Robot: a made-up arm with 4 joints.
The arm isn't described. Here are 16 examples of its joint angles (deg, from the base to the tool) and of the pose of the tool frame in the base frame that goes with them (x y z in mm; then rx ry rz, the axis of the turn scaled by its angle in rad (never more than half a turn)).
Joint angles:
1: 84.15 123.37 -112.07 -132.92
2: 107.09 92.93 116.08 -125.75
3: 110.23 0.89 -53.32 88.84
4: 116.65 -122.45 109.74 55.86
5: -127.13 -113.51 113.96 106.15
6: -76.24 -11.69 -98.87 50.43
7: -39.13 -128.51 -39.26 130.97
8: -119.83 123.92 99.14 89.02
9: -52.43 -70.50 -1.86 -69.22
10: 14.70 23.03 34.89 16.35
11: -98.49 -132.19 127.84 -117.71
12: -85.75 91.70 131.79 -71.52
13: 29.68 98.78 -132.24 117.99
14: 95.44 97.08 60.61 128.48
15: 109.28 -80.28 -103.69 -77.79
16: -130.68 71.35 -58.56 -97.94
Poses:
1: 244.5 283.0 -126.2 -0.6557 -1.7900 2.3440
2: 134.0 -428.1 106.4 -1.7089 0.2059 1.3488
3: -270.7 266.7 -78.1 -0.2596 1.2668 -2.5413
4: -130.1 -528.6 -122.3 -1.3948 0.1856 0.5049
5: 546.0 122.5 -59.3 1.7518 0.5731 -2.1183
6: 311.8 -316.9 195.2 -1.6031 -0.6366 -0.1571
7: 294.1 -153.9 100.2 -0.6588 2.5094 1.5202
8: 283.8 337.7 -63.3 0.4993 -1.5752 1.3873
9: -11.4 -93.5 -214.2 -1.4352 -0.2456 -1.7869
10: -320.4 241.5 -178.8 0.4050 0.6054 0.6406
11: 345.4 376.8 -247.2 0.9676 -0.6177 -0.1816
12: -187.3 364.0 133.0 0.8238 1.3255 -0.3340
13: 328.9 -133.7 -70.7 -0.4258 -1.4063 0.1312
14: -322.4 -356.4 25.6 -1.6829 -0.3207 -0.9145
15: -569.1 180.5 -71.9 1.6439 -0.9488 1.6216
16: -85.1 -437.1 126.6 -0.8896 1.2408 1.2497
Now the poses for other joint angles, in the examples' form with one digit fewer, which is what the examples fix.
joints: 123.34 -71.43 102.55 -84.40
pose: -21 -541 -80 -1.208 -1.159 -0.595
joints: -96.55 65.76 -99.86 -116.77
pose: -105 -352 240 -1.080 1.351 0.943
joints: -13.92 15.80 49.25 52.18
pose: -251 303 -153 0.699 0.589 0.740
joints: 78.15 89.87 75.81 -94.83
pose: -338 -329 138 -0.921 1.343 0.802
